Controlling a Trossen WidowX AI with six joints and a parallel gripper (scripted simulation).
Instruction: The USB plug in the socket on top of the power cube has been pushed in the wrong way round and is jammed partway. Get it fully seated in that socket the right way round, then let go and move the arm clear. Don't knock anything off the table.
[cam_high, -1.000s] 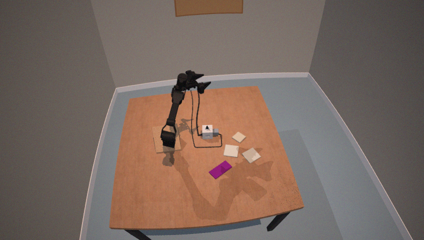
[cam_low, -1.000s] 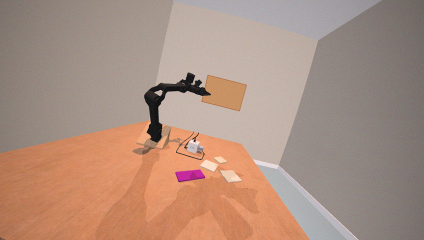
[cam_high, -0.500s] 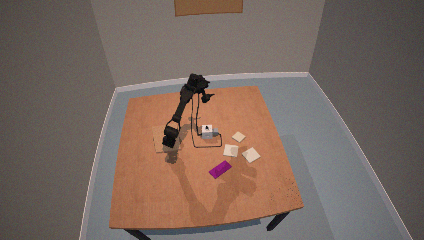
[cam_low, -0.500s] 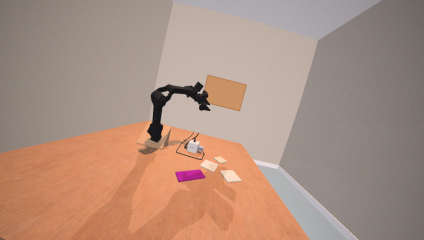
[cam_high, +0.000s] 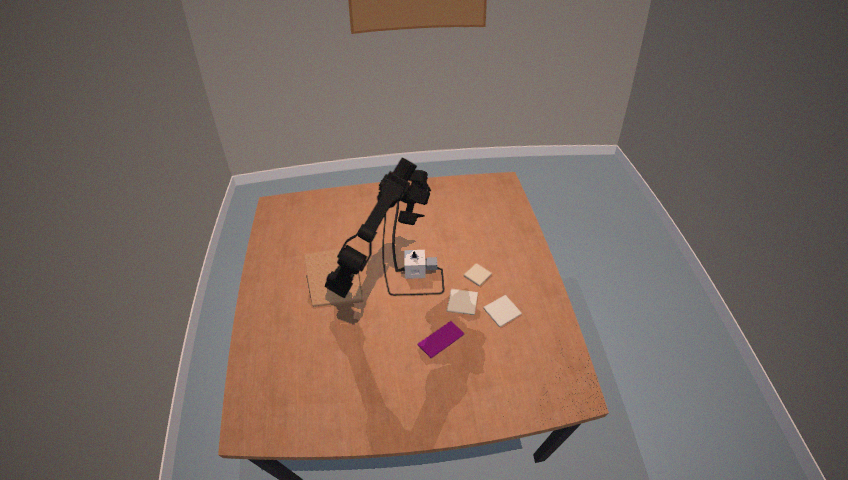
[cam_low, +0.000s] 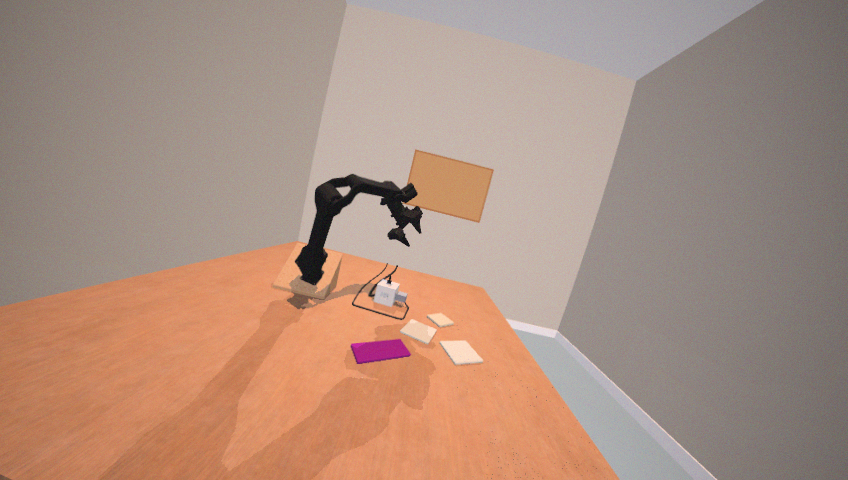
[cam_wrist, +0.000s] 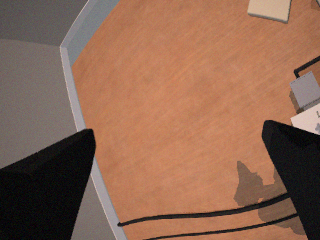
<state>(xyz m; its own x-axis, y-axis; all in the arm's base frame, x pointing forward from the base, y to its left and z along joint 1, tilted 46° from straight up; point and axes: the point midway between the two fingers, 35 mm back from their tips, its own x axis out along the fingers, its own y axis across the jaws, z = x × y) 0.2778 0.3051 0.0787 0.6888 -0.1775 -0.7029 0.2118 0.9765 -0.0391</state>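
Right now the USB plug is 18 cm below my gripper tip, 8 cm to the right of it and 5 cm behind it. Also, from my gripper tip: magenta card: 39 cm to the right, 27 cm below, 2 cm ahead; then USB socket: 20 cm below, 8 cm to the right, 5 cm behind.
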